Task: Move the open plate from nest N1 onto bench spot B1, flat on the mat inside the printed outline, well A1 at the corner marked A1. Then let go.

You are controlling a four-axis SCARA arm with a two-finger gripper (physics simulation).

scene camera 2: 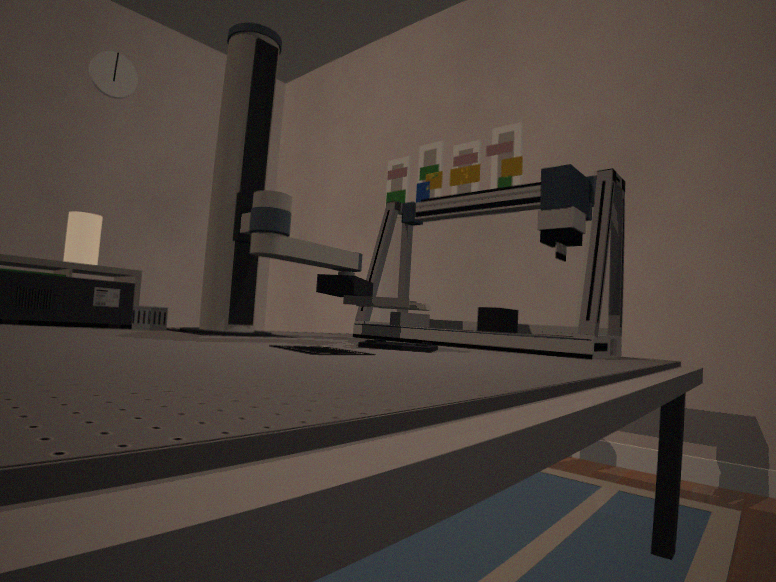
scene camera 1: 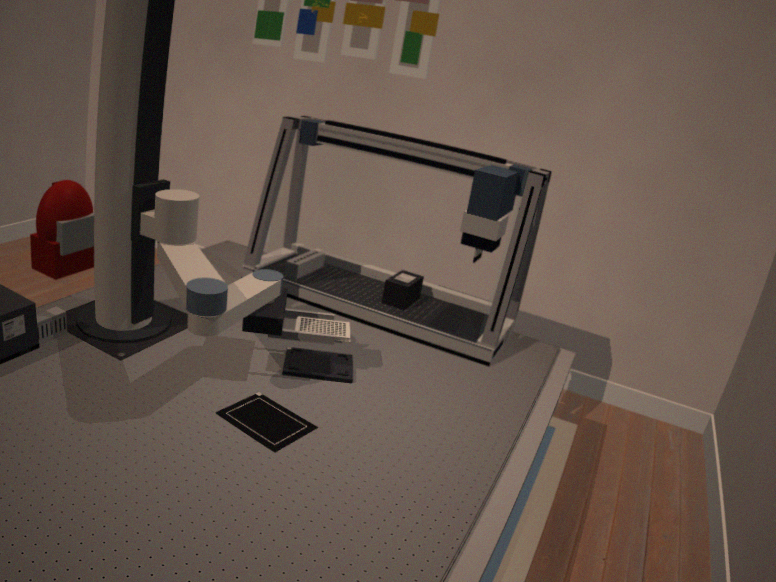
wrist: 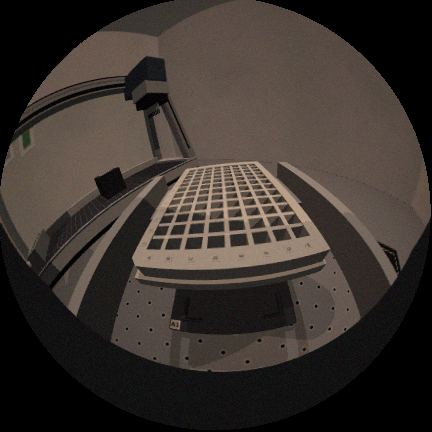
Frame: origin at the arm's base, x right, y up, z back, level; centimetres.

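Seen in the pictures: gripper, fingertip midpoint: (scene camera 2: 412, 304) (scene camera 1: 334, 328) (wrist: 221, 176); arm's base at its link origin: (scene camera 1: 123, 324).
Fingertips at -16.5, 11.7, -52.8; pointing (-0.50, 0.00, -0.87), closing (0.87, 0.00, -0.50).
Pixels of each thing's top centre, then the offset from my fingertips to it, as dx, dy, dz. "pt": a spot on its surface instead. Level surfaces: height alone.
- open plate at its top centre: (wrist: 223, 185) (scene camera 1: 323, 326) (scene camera 2: 401, 302) +1.3, +0.2, +2.3
- nest N1 at its top centre: (wrist: 230, 259) (scene camera 2: 399, 341) (scene camera 1: 319, 360) +1.3, -8.6, +2.2
- dark low block with a label A1, surface spot: (wrist: 175, 325) pt +0.2, -9.2, +11.5
- black mat at its surface level: dy -10.2
- small pale mark at its top centre: (scene camera 1: 258, 394) +20.9, -10.2, +5.7
- gantry machine at a spot on its surface: (scene camera 1: 401, 145) (scene camera 2: 482, 197) pt -45.8, +37.8, +9.7
- hanging tool head at a spot on its surface: (scene camera 1: 492, 197) pt -30.0, +32.7, -22.7
- black block at a spot on its surface: (scene camera 1: 403, 290) (scene camera 2: 495, 312) pt -35.0, +0.1, -2.5
The open plate (scene camera 1: 320, 327) (scene camera 2: 419, 306) (wrist: 225, 260) is pale, with a grid of wells, and looks level. My gripper (scene camera 1: 327, 328) (scene camera 2: 406, 305) (wrist: 221, 176) is shut on it, one finger along each long side. It holds the plate in the air above and behind nest N1 (scene camera 1: 318, 366) (scene camera 2: 398, 345) (wrist: 232, 310), a dark low block with a label A1 (wrist: 175, 325) in the wrist view. The black mat (scene camera 1: 266, 422) (scene camera 2: 320, 350) of B1, with a pale printed outline, lies in front of the nest. A small pale mark (scene camera 1: 258, 394) sits at its back corner. The mat shows partly in the wrist view.
A gantry machine (scene camera 1: 401, 145) (scene camera 2: 479, 199) stands behind the nest, with a hanging tool head (scene camera 1: 492, 197) (scene camera 2: 564, 200) (wrist: 148, 82). A black block (scene camera 1: 403, 290) (scene camera 2: 497, 319) (wrist: 110, 182) stands on its deck. The arm's column (scene camera 1: 119, 162) (scene camera 2: 231, 156) rises at the left.
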